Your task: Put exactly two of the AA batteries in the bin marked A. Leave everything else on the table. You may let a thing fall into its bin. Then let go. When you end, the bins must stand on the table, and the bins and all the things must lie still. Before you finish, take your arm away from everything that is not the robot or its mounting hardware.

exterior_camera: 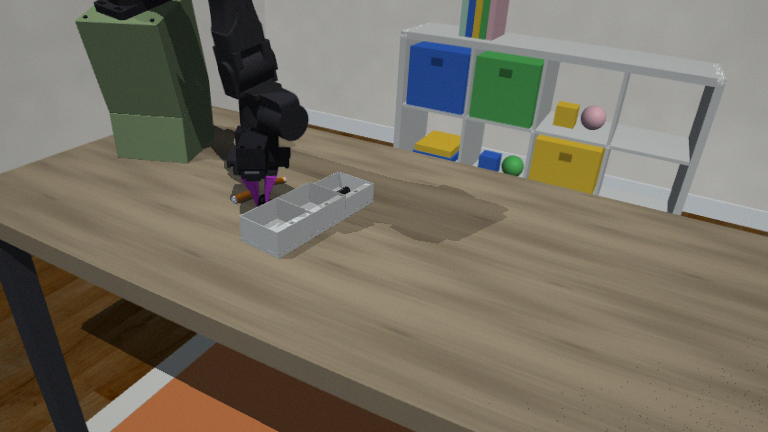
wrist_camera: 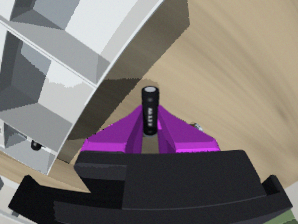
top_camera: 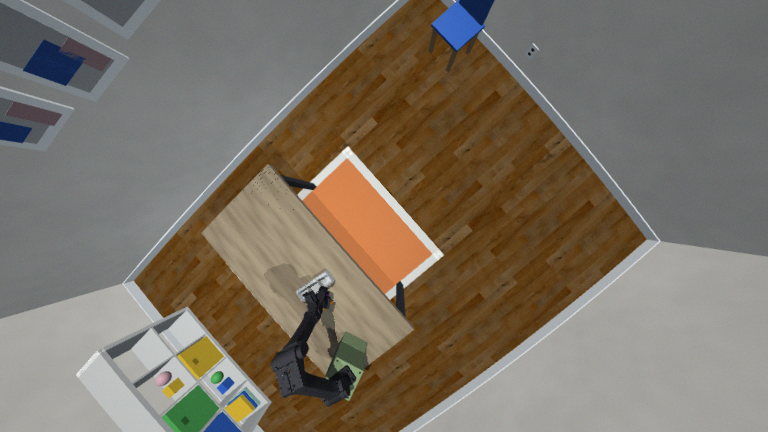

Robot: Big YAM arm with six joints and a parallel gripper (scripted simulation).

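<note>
The orange AA battery lies 60 mm behind my hand, 10 mm to the left of it and 10 mm below it. Round my hand: yellow cube 20 mm ahead, 80 mm to the left, 10 mm below; grey three-compartment bin 90 mm ahead, 20 mm to the left, 10 mm above; orange battery 60 mm behind, 100 mm to the left, 10 mm below.
</note>
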